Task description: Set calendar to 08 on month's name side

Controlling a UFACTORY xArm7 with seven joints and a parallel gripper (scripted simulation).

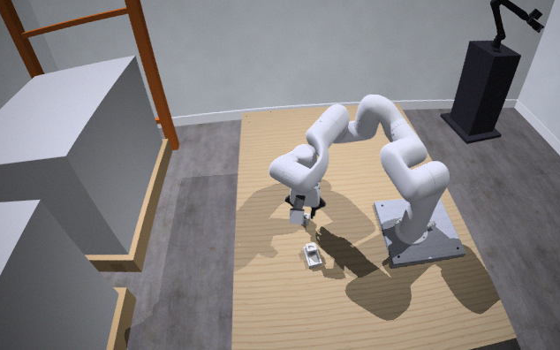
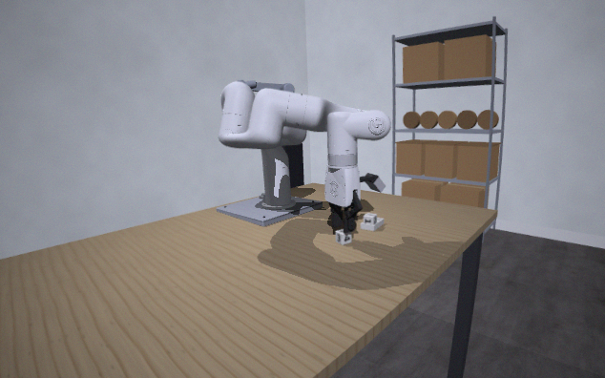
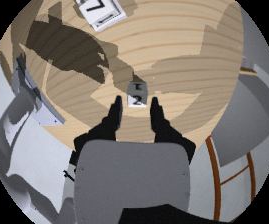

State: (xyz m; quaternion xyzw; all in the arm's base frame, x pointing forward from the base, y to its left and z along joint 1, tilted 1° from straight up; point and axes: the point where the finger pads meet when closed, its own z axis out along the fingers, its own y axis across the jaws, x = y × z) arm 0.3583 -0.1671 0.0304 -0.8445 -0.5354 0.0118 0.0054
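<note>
Right now the white digit cube is 4 cm below my hand. Also, from my hand: white tray (16 cm to the left, 5 cm below, 2 cm ahead).
</note>
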